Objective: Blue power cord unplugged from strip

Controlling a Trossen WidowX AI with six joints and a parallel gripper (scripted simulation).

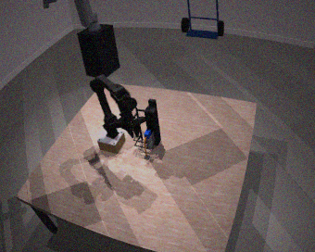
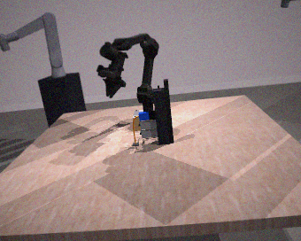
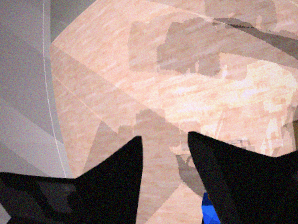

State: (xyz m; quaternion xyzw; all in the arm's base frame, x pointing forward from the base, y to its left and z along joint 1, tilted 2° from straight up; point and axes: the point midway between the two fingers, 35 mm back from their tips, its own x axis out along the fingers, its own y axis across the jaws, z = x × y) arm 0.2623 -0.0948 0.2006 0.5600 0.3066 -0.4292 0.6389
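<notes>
The blue plug lies 16 cm to the left of my gripper tip, 10 cm below it and 4 cm behind it.
</notes>
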